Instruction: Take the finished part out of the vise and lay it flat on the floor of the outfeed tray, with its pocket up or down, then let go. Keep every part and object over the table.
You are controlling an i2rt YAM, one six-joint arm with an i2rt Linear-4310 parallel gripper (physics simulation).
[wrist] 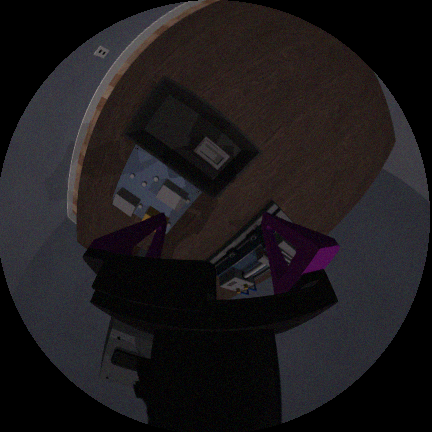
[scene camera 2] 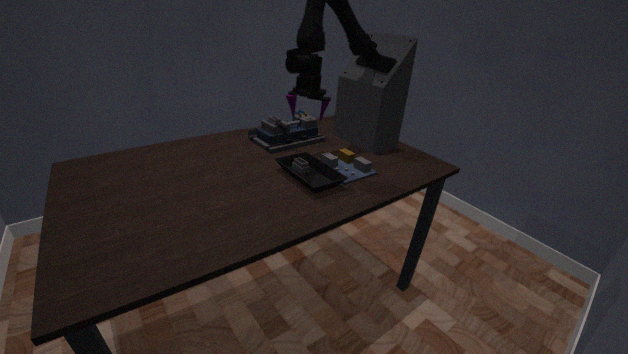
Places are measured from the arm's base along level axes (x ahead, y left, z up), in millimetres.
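Pixels of known places: gripper, fingertip midpoint: point(wrist: 213, 217) point(scene camera 2: 306, 117); arm's base, link origin: point(wrist: 145, 364) point(scene camera 2: 375, 62).
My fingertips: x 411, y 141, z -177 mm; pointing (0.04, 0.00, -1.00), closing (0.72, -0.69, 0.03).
Note:
For each thing: its top centre in the pictures, then the offset to it from my fingertips.
- vise, top centre: point(wrist: 261, 272) point(scene camera 2: 288, 119) 76 mm back, 282 mm right, 96 mm down
- blue plate, top centre: point(wrist: 150, 193) point(scene camera 2: 344, 166) 145 mm back, 61 mm left, 187 mm down
- yellow block, top centre: point(wrist: 152, 224) point(scene camera 2: 347, 151) 189 mm back, 12 mm left, 151 mm down
My gripper point(scene camera 2: 307, 119) point(wrist: 213, 217) is open and empty, pointing down above the back right end of the vise. The vise point(scene camera 2: 286, 136) point(wrist: 244, 264) has a blue body on a grey base. In the wrist view my right finger and the gripper body cover part of it. A light grey part point(scene camera 2: 273, 121) appears to sit at its left end in the scene view; its exact seat between the jaws is too dark to tell. The black outfeed tray point(scene camera 2: 295, 175) point(wrist: 220, 119) stands in front of the vise. A light grey part point(scene camera 2: 300, 163) point(wrist: 212, 152) lies pocket up near one end of it.
A blue plate point(scene camera 2: 367, 175) point(wrist: 145, 160) beside the tray carries grey blocks point(scene camera 2: 329, 159) point(wrist: 172, 195), a yellow block point(scene camera 2: 346, 155) and small pins. Small blue and yellow pieces point(scene camera 2: 302, 114) point(wrist: 246, 289) top the vise's right end. The grey pedestal point(scene camera 2: 360, 107) stands right of the vise.

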